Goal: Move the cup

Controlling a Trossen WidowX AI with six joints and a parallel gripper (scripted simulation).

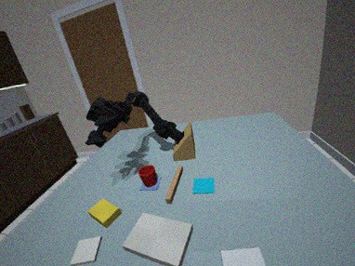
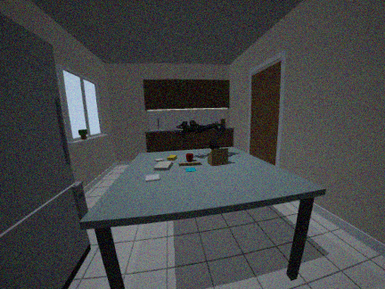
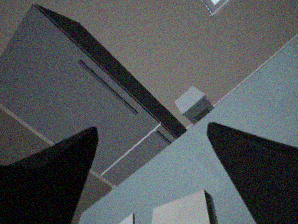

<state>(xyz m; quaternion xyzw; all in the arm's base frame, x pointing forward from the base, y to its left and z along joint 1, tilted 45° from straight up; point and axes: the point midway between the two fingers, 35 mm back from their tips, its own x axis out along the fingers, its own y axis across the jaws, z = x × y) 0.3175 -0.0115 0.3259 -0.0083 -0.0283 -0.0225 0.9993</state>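
Now: gripper tip 110 mm past the red cup, 90 mm to the right of it and 280 mm above it. The rest, counted from my gripper tip: white slab (150 mm ahead, 170 mm to the left, 300 mm below); yellow block (40 mm ahead, 60 mm to the right, 300 mm below); blue pad (110 mm behind, 90 mm to the left, 320 mm below).
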